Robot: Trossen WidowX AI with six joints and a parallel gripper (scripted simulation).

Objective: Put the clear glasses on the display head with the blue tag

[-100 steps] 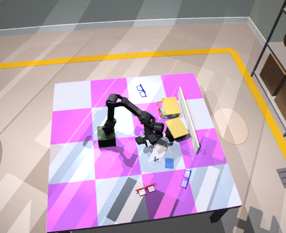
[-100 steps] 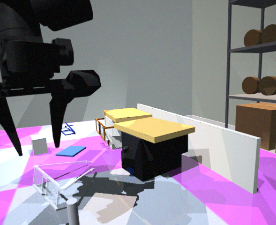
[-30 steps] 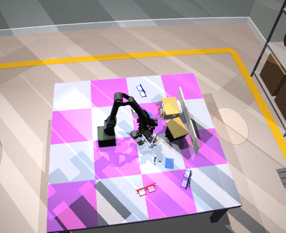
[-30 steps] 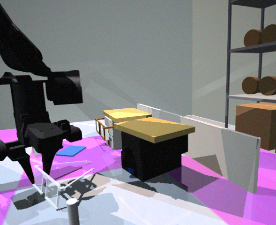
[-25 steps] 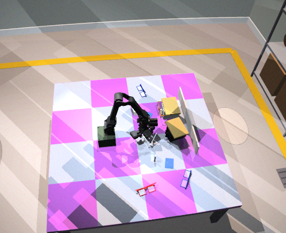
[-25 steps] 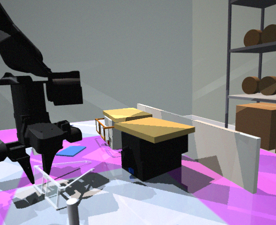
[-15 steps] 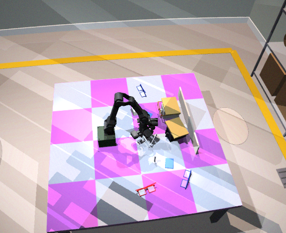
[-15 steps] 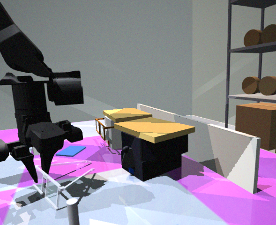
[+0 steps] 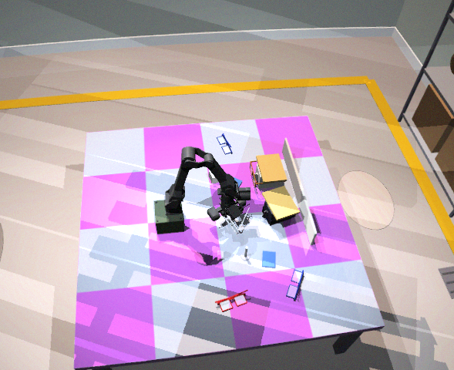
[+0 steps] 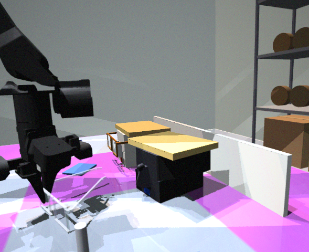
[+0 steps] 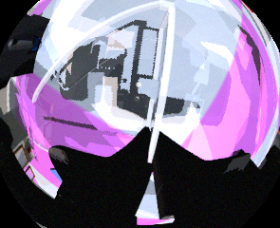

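Now: gripper tip 210 mm to the left of the grey peg, 70 mm short of it and 10 mm below it. From my gripper tip the other things lie so: white cube (250 mm to the left, 40 mm behind, 10 mm above); then black display head (230 mm ahead, 40 mm above); then white display head (220 mm to the left, 220 mm ahead, 40 mm above).
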